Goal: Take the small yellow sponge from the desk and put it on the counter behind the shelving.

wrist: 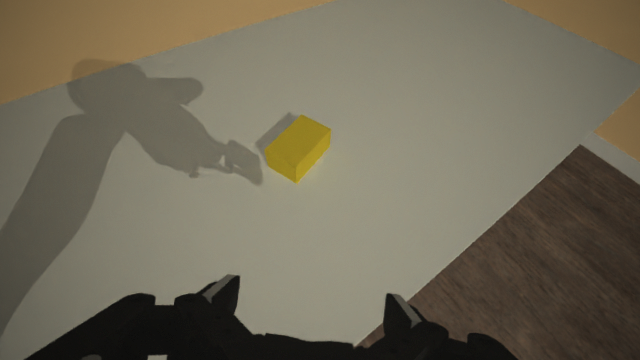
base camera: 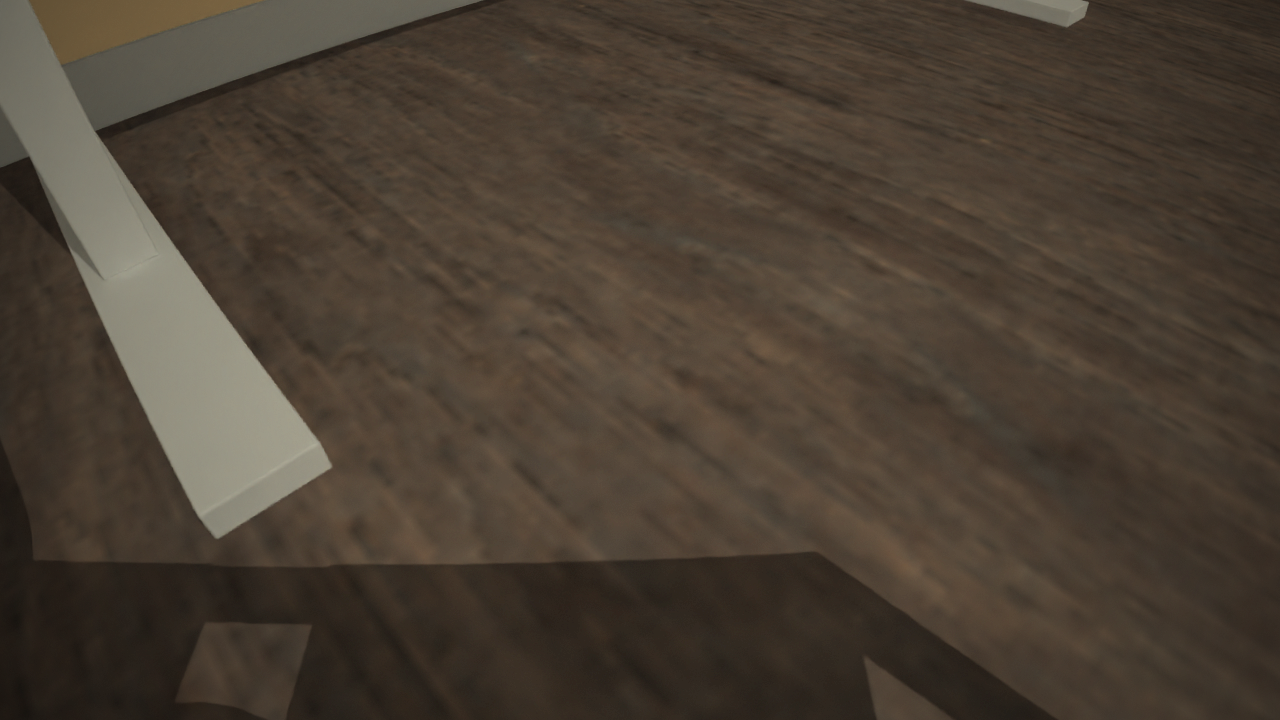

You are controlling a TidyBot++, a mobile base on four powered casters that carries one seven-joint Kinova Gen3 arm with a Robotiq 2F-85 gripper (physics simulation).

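Frame: origin at the arm's base, x left, y back, z up, level; metres.
Seen in the pictures: gripper, fingertip midpoint: [wrist: 311, 301].
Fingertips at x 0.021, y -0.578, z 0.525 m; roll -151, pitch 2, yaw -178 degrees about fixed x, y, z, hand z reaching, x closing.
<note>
Pixels of each thing's top centre, then the offset from my fingertips to it. "spot": a spot on its surface instead. Level surfaces: height alone.
- small yellow sponge, middle of its top: [wrist: 298, 139] dx +0.062, dy -0.263, dz -0.156 m
- pale grey desk, its level: dz -0.201 m
- foot, surface spot: [base camera: 1038, 7] spot: dx -0.640, dy -0.637, dz -0.903 m
A small yellow sponge [wrist: 298, 146] lies on the pale grey desk [wrist: 440, 150], near the middle of the wrist view. My gripper [wrist: 311, 301] is open, with its two fingertips wide apart at the bottom of the wrist view. It is above the desk, apart from the sponge, which lies farther up in the view. The counter and the shelving do not show in either view.
In the base camera view a white desk foot [base camera: 210, 385] with its leg [base camera: 80, 152] stands at the left, and another foot [base camera: 1038, 7] shows at the top right. A tan wall [wrist: 125, 30] borders the desk. The arm's shadow falls across the desk left of the sponge.
</note>
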